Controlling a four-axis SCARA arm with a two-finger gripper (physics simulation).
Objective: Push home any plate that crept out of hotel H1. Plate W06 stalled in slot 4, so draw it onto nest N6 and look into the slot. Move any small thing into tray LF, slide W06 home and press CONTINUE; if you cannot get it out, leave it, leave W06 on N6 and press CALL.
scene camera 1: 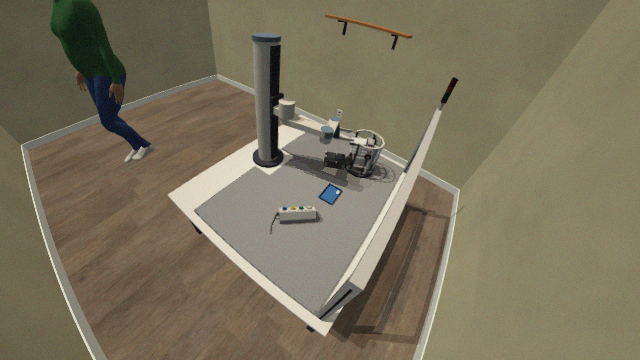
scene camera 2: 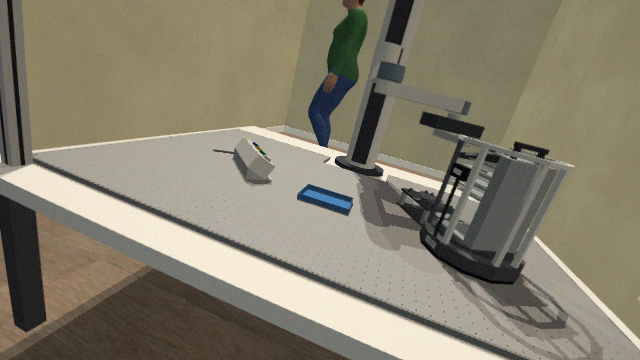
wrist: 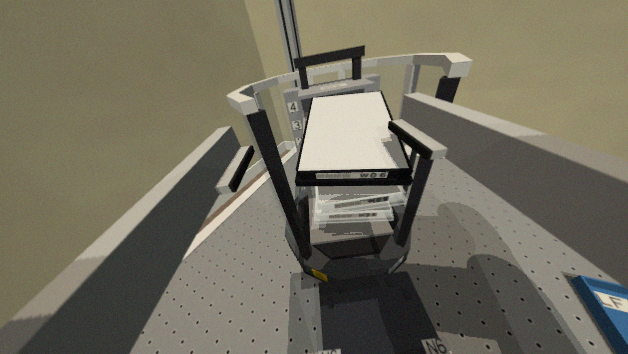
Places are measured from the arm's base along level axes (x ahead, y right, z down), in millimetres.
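Where they show: gripper, between the fingertips: [scene camera 1: 353, 135] [wrist: 318, 125]; arm's base, origin of its link: [scene camera 1: 268, 157] [scene camera 2: 358, 167].
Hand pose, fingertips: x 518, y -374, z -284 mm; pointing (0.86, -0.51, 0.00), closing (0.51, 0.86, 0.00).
Note:
Things, the pixels of their top centre, and the offset from my fingertips. "spot": a spot on its surface instead. Level surfaces: height alone.
- Plate W06, centre of its top: [wrist: 346, 106] [scene camera 2: 488, 150] [scene camera 1: 359, 139] dx +52, dy +3, dz +3 mm
- Nest N6, a spot on its surface: [wrist: 370, 310] spot: dx -32, dy +53, dz +212 mm
- Blue tray LF, centre of its top: [scene camera 2: 327, 195] [scene camera 1: 330, 192] dx +85, dy +380, dz +254 mm
- button box, centre of its top: [scene camera 2: 255, 145] [scene camera 1: 297, 209] dx +21, dy +676, dz +188 mm
- long panel, height of its surface: dz -336 mm
Hotel H1 [scene camera 1: 360, 171] [scene camera 2: 470, 262] [wrist: 350, 265] is a round cage with a dark base. Plate W06 [wrist: 350, 132], white-topped with a black edge, lies high in it in the wrist view, its labelled front towards me. Below it are two clear plates, the upper [wrist: 372, 201] askew over the lower [wrist: 357, 216]. My gripper [wrist: 318, 125] is open and empty, one finger on each side of W06, apart from it. Nest N6 [wrist: 370, 310] is dark and lies before the hotel. Blue tray LF [scene camera 1: 330, 194] [scene camera 2: 325, 198] [wrist: 619, 322] stands to one side. The slot's inside is hidden.
A button box [scene camera 1: 297, 215] [scene camera 2: 252, 160] with coloured buttons stands beyond the tray. The arm's column [scene camera 1: 262, 100] [scene camera 2: 367, 125] rises at the table's edge. A long panel [scene camera 1: 385, 225] runs along another edge. A person [scene camera 1: 82, 40] [scene camera 2: 347, 45] in green is beyond the table.

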